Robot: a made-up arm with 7 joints. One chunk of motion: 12 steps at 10 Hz.
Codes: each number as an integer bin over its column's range. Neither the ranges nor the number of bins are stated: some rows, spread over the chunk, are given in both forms.
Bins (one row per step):
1: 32 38 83 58 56 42 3
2: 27 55 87 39 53 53 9
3: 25 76 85 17 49 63 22
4: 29 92 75 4 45 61 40
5: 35 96 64 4 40 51 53
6: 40 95 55 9 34 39 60
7: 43 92 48 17 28 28 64
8: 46 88 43 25 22 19 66
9: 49 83 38 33 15 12 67
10: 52 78 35 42 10 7 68
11: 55 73 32 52 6 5 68
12: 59 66 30 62 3 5 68
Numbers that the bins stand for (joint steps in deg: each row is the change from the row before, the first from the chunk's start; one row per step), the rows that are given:
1: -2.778 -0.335 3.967 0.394 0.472 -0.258 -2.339
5: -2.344 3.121 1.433 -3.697 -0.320 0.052 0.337
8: -0.756 2.644 -1.367 -2.106 -1.211 -1.047 1.033
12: 1.122 1.333 -3.100 0.697 -2.152 -1.528 1.140
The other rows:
2: -3.500 0.678 4.500 -1.045 0.323 0.120 -2.018
3: -3.789 1.929 4.233 -2.712 0.125 0.464 -1.322
4: -3.211 2.883 2.900 -3.697 -0.073 0.395 -0.359
6: -1.622 3.062 0.233 -3.318 -0.617 -0.361 0.712
7: -1.189 2.883 -0.700 -2.712 -0.914 -0.738 0.926
9: -0.322 2.346 -2.033 -1.500 -1.558 -1.288 1.087
10: 0.111 2.048 -2.433 -0.818 -1.805 -1.460 1.140
11: 0.544 1.751 -2.833 -0.061 -2.003 -1.528 1.140

